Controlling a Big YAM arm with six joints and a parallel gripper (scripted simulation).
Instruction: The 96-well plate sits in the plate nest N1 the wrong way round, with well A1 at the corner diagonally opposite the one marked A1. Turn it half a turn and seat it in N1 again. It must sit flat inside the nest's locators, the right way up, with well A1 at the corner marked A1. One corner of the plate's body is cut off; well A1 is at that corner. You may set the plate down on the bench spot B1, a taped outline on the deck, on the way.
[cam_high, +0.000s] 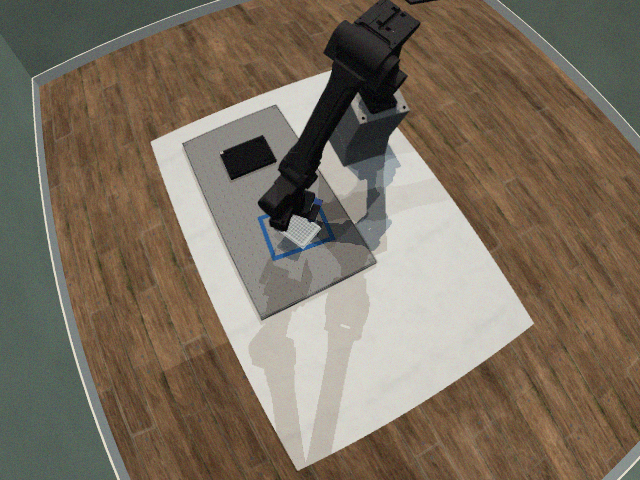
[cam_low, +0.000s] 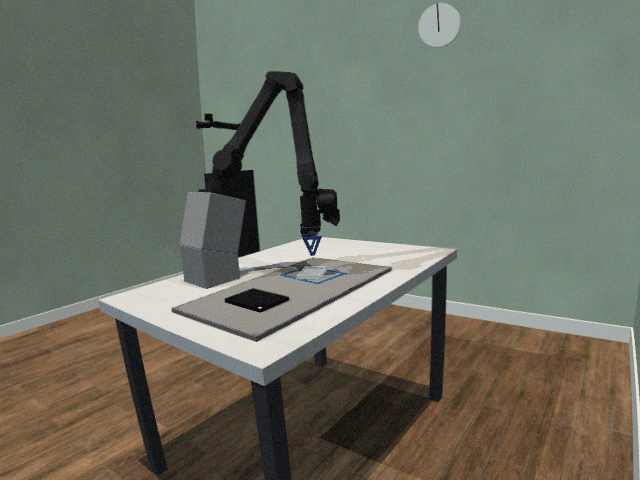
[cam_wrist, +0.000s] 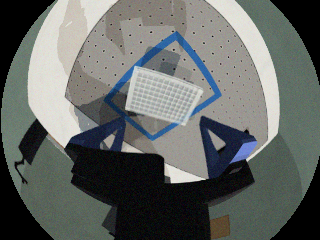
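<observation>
My hand is 8 cm above the white 96-well plate. Round my hand: white A1 mark: 36 cm to the right, 11 cm ahead, 8 cm below; black plate nest N1: 31 cm to the right, 8 cm below, 3 cm ahead.
</observation>
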